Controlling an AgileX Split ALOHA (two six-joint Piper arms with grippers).
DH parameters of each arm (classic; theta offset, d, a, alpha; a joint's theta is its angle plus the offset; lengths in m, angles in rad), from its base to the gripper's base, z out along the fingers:
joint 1: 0 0.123 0 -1.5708
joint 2: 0.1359 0 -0.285 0
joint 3: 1.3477 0 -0.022 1.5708
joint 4: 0 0.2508 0 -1.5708
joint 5: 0 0 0.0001 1.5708
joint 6: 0 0.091 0 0
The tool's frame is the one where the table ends.
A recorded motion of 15 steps. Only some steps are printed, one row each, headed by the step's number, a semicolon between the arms.
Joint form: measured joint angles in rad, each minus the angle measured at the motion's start. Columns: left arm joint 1, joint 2, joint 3, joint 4, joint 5, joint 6; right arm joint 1, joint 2, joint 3, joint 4, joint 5, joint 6.
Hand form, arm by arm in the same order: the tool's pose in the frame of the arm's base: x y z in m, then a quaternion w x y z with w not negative. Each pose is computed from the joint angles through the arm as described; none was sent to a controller.
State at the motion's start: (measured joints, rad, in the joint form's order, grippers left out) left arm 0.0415 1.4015 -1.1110 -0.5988 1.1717 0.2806; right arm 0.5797 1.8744 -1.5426 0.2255 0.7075 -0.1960
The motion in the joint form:
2: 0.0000 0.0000 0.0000 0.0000 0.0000 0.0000; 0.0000 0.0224 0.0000 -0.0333 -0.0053 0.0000
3: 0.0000 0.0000 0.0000 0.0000 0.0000 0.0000; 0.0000 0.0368 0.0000 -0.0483 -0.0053 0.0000
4: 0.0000 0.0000 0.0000 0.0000 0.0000 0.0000; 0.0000 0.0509 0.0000 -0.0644 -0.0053 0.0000
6: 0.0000 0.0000 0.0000 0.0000 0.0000 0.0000; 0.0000 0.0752 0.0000 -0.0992 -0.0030 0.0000
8: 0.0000 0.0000 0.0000 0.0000 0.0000 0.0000; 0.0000 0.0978 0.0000 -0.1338 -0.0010 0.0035
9: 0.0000 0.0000 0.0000 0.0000 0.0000 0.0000; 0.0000 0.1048 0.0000 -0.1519 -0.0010 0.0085
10: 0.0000 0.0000 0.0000 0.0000 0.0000 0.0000; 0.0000 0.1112 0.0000 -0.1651 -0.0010 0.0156
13: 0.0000 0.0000 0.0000 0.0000 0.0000 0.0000; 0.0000 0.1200 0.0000 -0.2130 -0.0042 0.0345
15: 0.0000 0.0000 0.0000 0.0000 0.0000 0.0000; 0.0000 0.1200 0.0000 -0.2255 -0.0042 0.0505
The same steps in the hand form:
2: 0.2628 -0.0364 0.3038 0.13735 0.02654 0.95459 -0.26305; 0.3506 0.2430 0.2591 0.27408 -0.31178 0.89960 0.13564
3: 0.2628 -0.0364 0.3038 0.13735 0.02654 0.95459 -0.26305; 0.3526 0.2433 0.2528 0.26882 -0.31605 0.90084 0.12785
4: 0.2628 -0.0364 0.3038 0.13735 0.02654 0.95459 -0.26305; 0.3546 0.2435 0.2466 0.26374 -0.32065 0.90183 0.11970
6: 0.2628 -0.0364 0.3038 0.13735 0.02654 0.95459 -0.26305; 0.3579 0.2432 0.2358 0.25440 -0.33079 0.90294 0.10272
8: 0.2628 -0.0364 0.3038 0.13735 0.02654 0.95459 -0.26305; 0.3608 0.2427 0.2257 0.24565 -0.33936 0.90388 0.08662
9: 0.2628 -0.0364 0.3038 0.13735 0.02654 0.95459 -0.26305; 0.3620 0.2422 0.2225 0.24367 -0.34223 0.90401 0.07922
10: 0.2628 -0.0364 0.3038 0.13735 0.02654 0.95459 -0.26305; 0.3629 0.2419 0.2197 0.24150 -0.34281 0.90480 0.07411
13: 0.2628 -0.0364 0.3038 0.13735 0.02654 0.95459 -0.26305; 0.3654 0.2401 0.2159 0.24232 -0.34741 0.90409 0.05663
15: 0.2628 -0.0364 0.3038 0.13735 0.02654 0.95459 -0.26305; 0.3658 0.2395 0.2159 0.24297 -0.34355 0.90558 0.05359

